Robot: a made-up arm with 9 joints.
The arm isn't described. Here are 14 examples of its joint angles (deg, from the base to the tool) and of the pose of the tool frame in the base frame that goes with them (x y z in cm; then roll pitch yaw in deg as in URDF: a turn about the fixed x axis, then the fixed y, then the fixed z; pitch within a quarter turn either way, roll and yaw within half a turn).
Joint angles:
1: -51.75 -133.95 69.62 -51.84 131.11 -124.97 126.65 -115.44 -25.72
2: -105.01 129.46 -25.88 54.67 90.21 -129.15 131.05 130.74 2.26
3: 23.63 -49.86 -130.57 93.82 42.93 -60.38 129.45 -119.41 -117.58
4: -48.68 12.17 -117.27 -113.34 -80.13 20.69 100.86 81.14 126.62
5: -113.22 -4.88 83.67 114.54 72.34 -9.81 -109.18 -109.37 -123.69
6: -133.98 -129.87 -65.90 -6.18 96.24 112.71 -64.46 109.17 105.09
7: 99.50 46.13 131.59 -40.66 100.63 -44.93 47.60 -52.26 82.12
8: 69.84 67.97 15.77 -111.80 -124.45 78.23 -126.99 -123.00 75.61
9: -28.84 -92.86 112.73 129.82 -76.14 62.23 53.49 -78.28 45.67
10: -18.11 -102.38 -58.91 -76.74 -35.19 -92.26 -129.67 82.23 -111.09
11: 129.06 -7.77 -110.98 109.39 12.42 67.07 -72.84 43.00 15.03
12: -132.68 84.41 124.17 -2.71 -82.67 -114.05 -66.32 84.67 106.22
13: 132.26 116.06 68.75 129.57 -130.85 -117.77 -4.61 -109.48 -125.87
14: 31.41 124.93 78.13 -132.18 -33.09 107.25 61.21 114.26 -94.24
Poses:
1: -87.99 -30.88 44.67 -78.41 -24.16 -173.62
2: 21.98 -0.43 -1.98 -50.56 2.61 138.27
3: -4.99 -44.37 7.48 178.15 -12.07 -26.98
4: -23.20 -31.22 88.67 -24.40 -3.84 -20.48
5: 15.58 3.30 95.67 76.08 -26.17 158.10
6: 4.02 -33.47 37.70 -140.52 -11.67 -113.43
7: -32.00 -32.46 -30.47 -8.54 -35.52 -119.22
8: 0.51 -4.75 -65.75 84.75 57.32 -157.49
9: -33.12 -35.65 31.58 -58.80 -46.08 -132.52
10: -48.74 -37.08 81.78 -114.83 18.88 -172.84
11: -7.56 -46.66 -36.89 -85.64 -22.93 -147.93
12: 68.55 -1.79 -36.47 -69.12 42.18 67.55
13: 6.15 -13.41 -15.43 24.72 37.79 10.52
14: -16.95 39.44 33.79 -10.46 -35.97 13.92
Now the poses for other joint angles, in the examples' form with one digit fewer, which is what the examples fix.
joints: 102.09 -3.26 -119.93 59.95 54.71 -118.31 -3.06 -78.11 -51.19
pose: -11.8 26.2 -54.5 135.2 70.6 153.3
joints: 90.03 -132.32 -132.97 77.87 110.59 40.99 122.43 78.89 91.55
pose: -17.1 -24.6 -35.1 -137.9 -1.7 85.1
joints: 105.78 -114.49 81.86 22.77 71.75 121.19 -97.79 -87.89 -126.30
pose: -9.2 7.2 -56.3 -143.8 16.2 167.8
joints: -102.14 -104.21 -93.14 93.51 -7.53 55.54 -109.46 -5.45 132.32
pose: -20.7 6.8 97.0 167.7 -5.0 177.3
